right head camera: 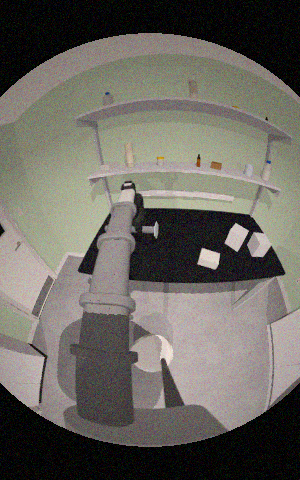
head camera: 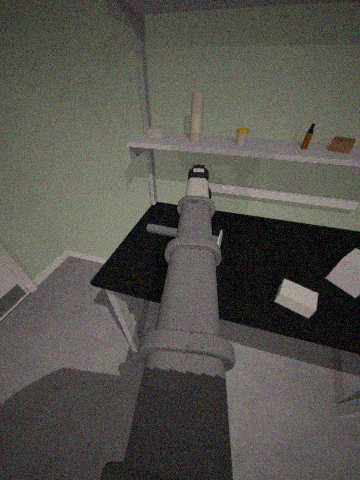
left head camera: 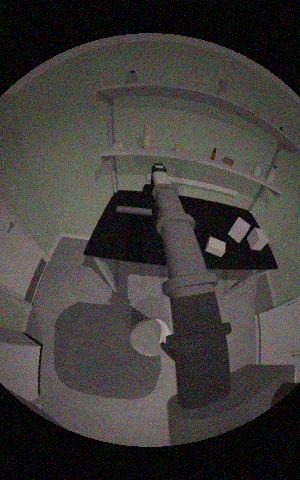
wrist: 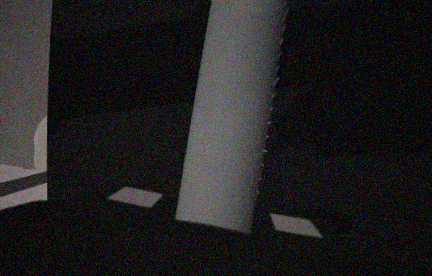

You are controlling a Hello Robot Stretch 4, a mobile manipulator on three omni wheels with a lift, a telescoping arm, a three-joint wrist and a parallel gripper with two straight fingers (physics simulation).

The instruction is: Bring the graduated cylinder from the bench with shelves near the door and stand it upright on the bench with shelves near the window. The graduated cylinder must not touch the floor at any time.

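Frame: origin at the robot's base, x ahead, y left, z up, level; metres.
Where they show: gripper, fingertip midpoint: (right head camera: 141, 233) (left head camera: 154, 216) (wrist: 217, 200); robot's base, link origin: (right head camera: 152, 351) (left head camera: 149, 336).
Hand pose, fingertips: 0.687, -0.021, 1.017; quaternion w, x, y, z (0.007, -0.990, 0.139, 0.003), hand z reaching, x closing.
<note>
Each offset is from my fingertips to the top centre of the thing, as dx, dy, dz. "pt": to the spot under its first point. Level surfaces: height alone.
The graduated cylinder (head camera: 160, 230) (left head camera: 133, 211) (right head camera: 148, 229) (wrist: 231, 116) is a pale tube with tick marks along one side and a round foot. It lies crosswise in my gripper (wrist: 215, 211), a little above the left part of the black bench top {dz -0.130} (head camera: 257, 266) (left head camera: 125, 236) (right head camera: 186, 236). The gripper is shut on the tube, with a finger pad on each side in the wrist view. In the head view my extended arm hides the gripper and the tube's middle. Only the tube's left end and its foot stick out.
Two white boxes {-0.162, -0.395, -0.072} (head camera: 297, 297) {pt -0.059, -0.615, -0.045} (head camera: 347, 272) lie on the bench's right side. The wall shelf {dz +0.327} (head camera: 266, 150) above holds a tall cream roll {pt +0.338, +0.046, +0.422} (head camera: 196, 117), a yellow-lidded jar {pt +0.304, -0.161, +0.366} (head camera: 243, 135), an amber bottle {pt +0.285, -0.416, +0.371} (head camera: 307, 137) and a brown box {pt +0.262, -0.548, +0.352} (head camera: 341, 145). A shelf post (head camera: 146, 107) stands at the bench's back left corner.
</note>
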